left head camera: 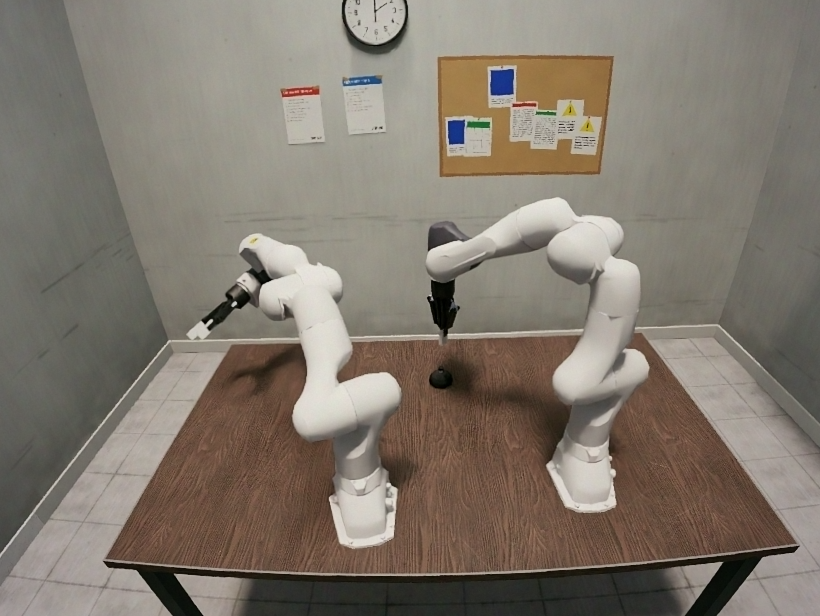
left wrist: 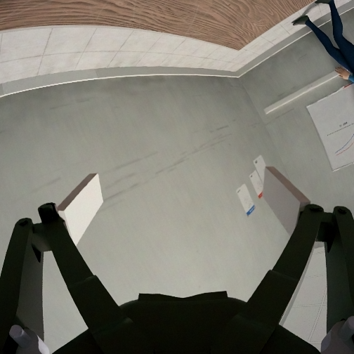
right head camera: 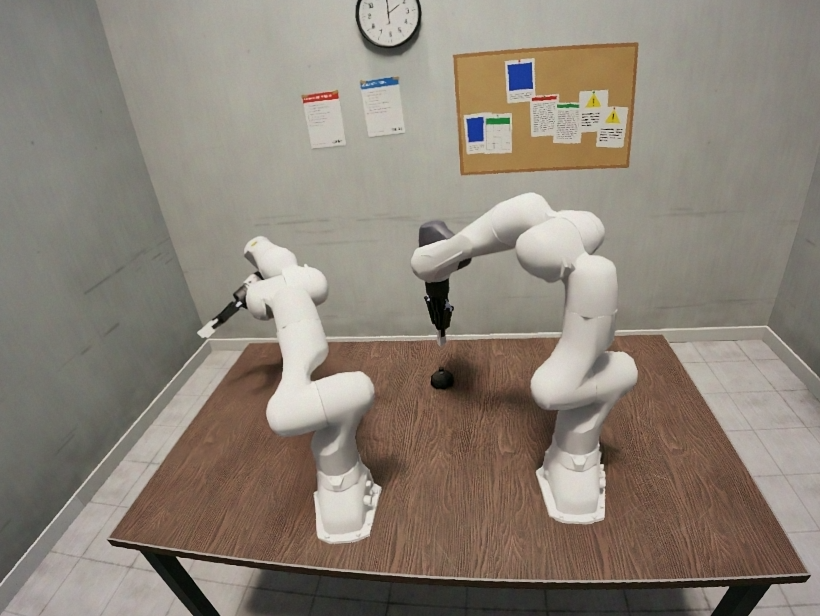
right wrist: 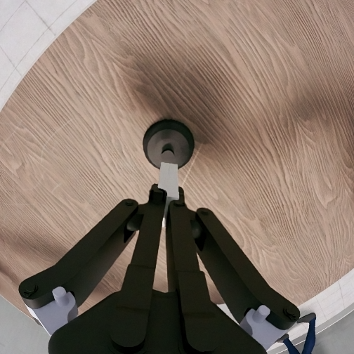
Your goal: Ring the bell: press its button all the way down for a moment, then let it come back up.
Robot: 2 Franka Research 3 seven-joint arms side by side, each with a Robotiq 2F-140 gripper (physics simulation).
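Observation:
A small black dome-shaped bell (left head camera: pixel 440 378) (right head camera: pixel 441 379) (right wrist: pixel 168 139) stands upright on the brown table, with a small button on its top. My right gripper (left head camera: pixel 442 339) (right head camera: pixel 441 340) (right wrist: pixel 167 175) is shut and empty, points straight down and hangs a little above the bell, apart from it. In the right wrist view its fingertips overlap the near edge of the bell, close to the button. My left gripper (left head camera: pixel 198 330) (right head camera: pixel 207 328) (left wrist: pixel 181 184) is open and empty, held up at the far left of the table, away from the bell.
The wooden table (left head camera: pixel 464 530) (right head camera: pixel 457 530) carries both arm bases near its front. The left arm (left head camera: pixel 324 351) stands left of the bell, and the right arm (left head camera: pixel 613 291) reaches over from the right. A grey wall with a cork board (left head camera: pixel 523 169) stands behind.

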